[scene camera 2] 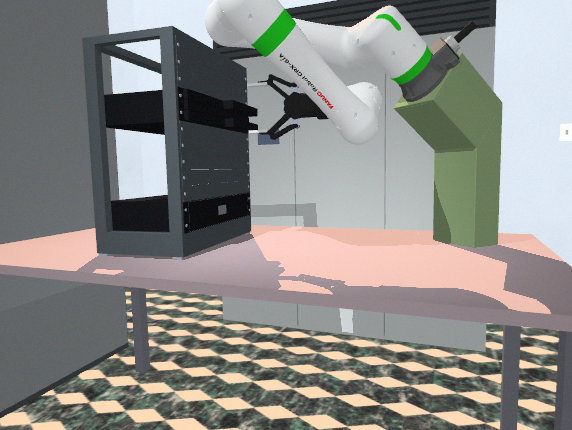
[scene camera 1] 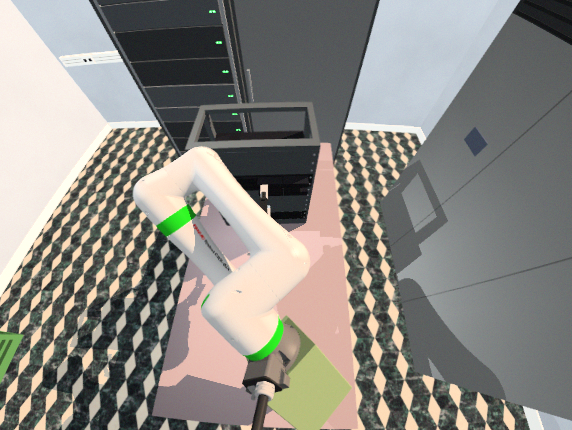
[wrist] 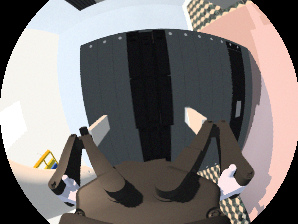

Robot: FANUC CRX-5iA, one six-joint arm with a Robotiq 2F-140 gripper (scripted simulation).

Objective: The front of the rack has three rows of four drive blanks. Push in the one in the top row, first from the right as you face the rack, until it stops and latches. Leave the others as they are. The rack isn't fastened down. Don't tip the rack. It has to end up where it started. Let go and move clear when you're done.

Labels:
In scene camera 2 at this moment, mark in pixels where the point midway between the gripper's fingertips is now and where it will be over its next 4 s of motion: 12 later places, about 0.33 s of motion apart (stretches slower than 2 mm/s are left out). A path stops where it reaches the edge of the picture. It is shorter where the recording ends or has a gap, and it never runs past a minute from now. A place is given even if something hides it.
The gripper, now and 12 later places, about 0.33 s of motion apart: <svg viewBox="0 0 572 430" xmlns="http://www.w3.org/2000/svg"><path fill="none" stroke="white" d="M249 109L244 109L244 109L248 109L256 109L262 109L263 110L256 110L254 110L252 110L251 110L249 110L248 110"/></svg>

